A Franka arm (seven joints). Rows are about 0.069 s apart.
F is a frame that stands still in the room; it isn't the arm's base.
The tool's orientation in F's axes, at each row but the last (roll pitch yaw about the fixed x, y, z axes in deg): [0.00 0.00 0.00]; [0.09 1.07 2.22]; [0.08 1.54 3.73]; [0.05 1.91 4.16]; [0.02 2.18 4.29]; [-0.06 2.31 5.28]
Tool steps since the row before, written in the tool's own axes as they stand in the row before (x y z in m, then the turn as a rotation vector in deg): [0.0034 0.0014 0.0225 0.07 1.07 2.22]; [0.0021 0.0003 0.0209 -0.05 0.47 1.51]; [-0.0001 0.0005 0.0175 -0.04 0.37 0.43]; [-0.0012 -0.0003 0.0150 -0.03 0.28 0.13]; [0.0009 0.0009 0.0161 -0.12 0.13 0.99]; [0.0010 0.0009 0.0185 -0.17 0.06 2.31]
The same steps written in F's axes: [0.0034 0.0014 0.0225 0.07 1.07 2.22]; [0.0025 0.0004 0.0209 -0.04 0.47 1.51]; [0.0003 0.0005 0.0175 -0.05 0.37 0.43]; [-0.0007 -0.0004 0.0150 -0.05 0.28 0.13]; [0.0014 0.0010 0.0161 -0.09 0.12 0.99]; [0.0017 0.0011 0.0184 -0.08 0.06 2.31]
